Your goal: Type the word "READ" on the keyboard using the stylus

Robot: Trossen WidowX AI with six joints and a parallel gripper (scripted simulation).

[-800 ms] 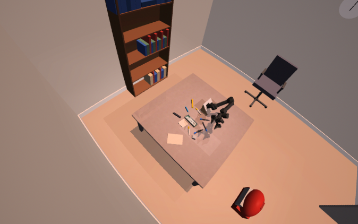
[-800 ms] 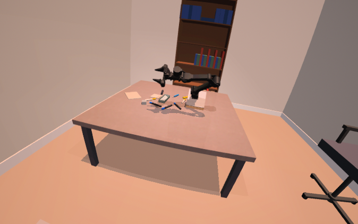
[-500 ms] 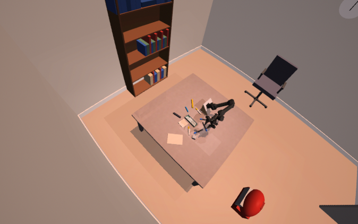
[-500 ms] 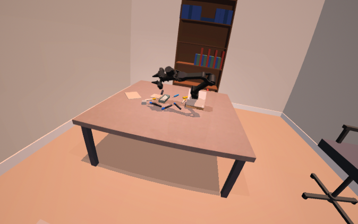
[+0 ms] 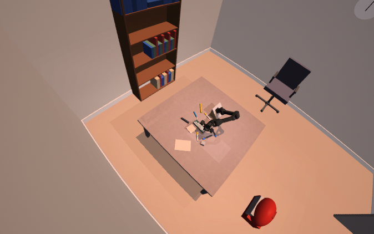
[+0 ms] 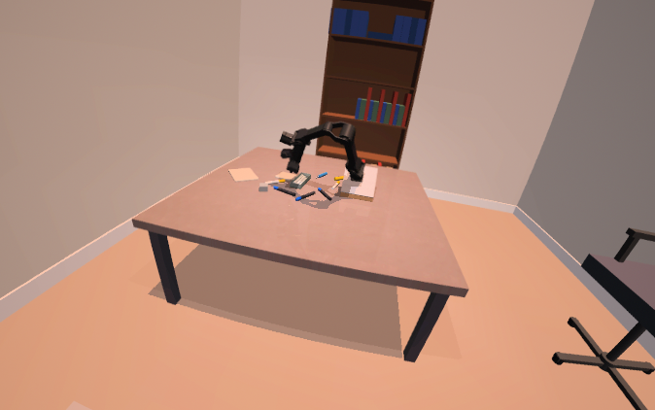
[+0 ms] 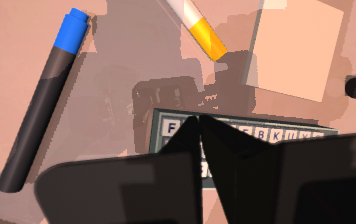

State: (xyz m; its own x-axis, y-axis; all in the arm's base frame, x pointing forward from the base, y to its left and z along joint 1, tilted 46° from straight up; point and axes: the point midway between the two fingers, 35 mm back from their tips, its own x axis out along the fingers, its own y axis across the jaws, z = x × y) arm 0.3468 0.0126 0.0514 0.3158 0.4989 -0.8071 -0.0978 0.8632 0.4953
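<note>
My gripper tip is now 210 mm to the left of the blue stylus, 140 mm past it and 70 mm above it. From my gripper tip the other things lie so: yellow pen 290 mm behind, 250 mm to the right, 70 mm below; then grey eraser 120 mm ahead, 100 mm to the left, 70 mm below; then dark cylinder 280 mm to the right, 70 mm below, 30 mm ahead.
</note>
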